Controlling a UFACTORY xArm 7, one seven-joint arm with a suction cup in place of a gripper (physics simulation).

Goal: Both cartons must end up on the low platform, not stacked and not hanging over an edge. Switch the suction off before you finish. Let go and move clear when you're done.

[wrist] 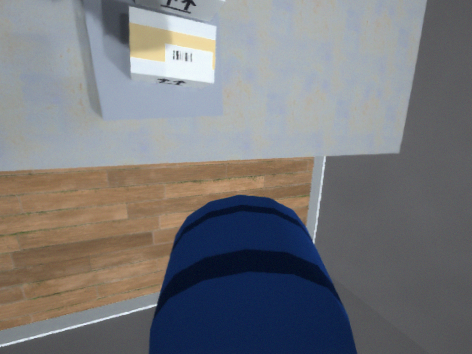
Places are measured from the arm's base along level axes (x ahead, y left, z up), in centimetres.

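Where they show: end effector, tool point: (243, 251).
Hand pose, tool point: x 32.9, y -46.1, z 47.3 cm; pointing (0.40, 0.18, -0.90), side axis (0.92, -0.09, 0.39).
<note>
Each offset is from my tool point to the top centre of the thing. "*": to the spot under its first point. Level surfaces: height alone.
A white carton with a yellow band and a barcode label @[* dx +3.2, dy +14.4, dz -35.6 cm] (150, 45) lies on the low blue-grey platform @[dx +6.5, dy +18.9, dz -43.6 cm] (160, 104) at the upper left of the wrist view, inside the platform's near and left edges. A second white carton with black arrow marks @[* dx +14.3, dy +20.9, dz -38.5 cm] (205, 7) is cut off by the top of the view, just behind the first. Its far part is hidden, and I cannot tell how it sits against the platform's right edge or whether the two touch. My blue suction cup (245, 204) points over the floor beyond the table's edge, apart from both cartons, with nothing on it.
The mottled grey table top @[dz -48.4 cm] (310, 90) runs around the platform, with its edge across the middle of the view and a corner at the right. Below it are a wood-plank floor (75, 220) with a pale border (318, 195) and a dark grey floor (400, 225).
</note>
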